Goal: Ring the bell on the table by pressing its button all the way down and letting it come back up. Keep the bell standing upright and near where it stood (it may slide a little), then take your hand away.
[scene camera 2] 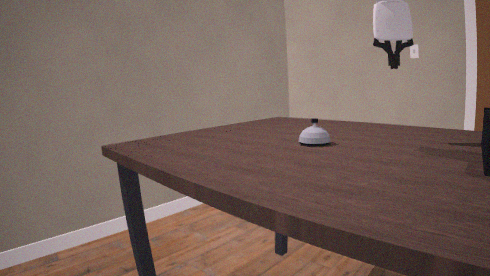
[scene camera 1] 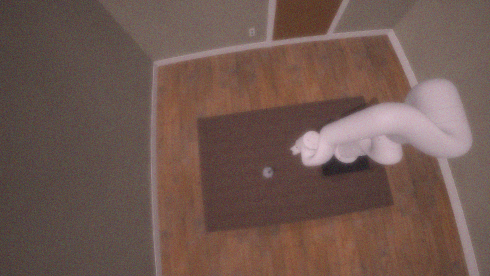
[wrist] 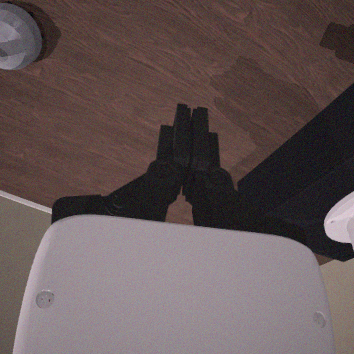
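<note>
A pale grey domed bell (scene camera 1: 268,172) (scene camera 2: 314,136) (wrist: 15,37) stands upright on the brown table (scene camera 1: 235,200) (scene camera 2: 225,175) (wrist: 100,100). Its black button (scene camera 2: 314,120) is up on top of the dome in the second scene view. In the wrist view part of the bell shows at the top left corner. My gripper (scene camera 2: 394,67) (wrist: 186,125) is shut and empty. It hangs high above the table, well above the bell and off to its right in the second scene view. In the first scene view the fingers are hidden or too small to tell.
A black base block (scene camera 1: 345,167) (scene camera 2: 486,142) (wrist: 295,150) stands on the table under the white arm (scene camera 1: 380,122), to the right of the bell. Shadows of the arm fall on the table. Walls and a brown door (scene camera 1: 302,17) stand beyond the table.
</note>
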